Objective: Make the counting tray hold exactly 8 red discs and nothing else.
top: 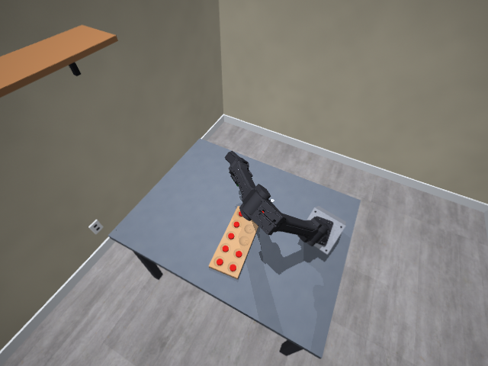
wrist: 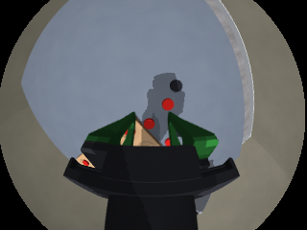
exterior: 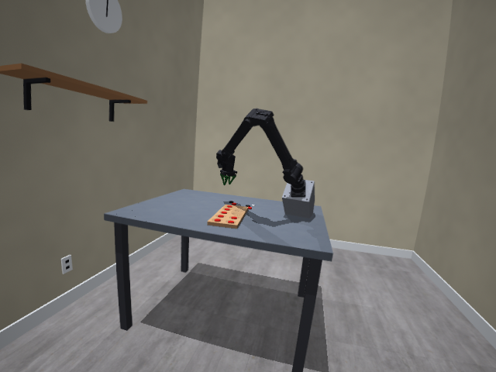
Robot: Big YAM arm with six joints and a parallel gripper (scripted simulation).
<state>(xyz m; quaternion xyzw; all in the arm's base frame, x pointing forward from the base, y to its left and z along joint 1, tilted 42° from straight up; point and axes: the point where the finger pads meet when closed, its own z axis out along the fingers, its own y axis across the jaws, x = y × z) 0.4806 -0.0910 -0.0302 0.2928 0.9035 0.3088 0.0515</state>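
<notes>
Now: the wooden counting tray 25 cm to the left of my hand, 14 cm below it and 12 cm behind it. From my hand the other things lie so: white disc (18 cm behind, 15 cm below, 8 cm to the right).
</notes>
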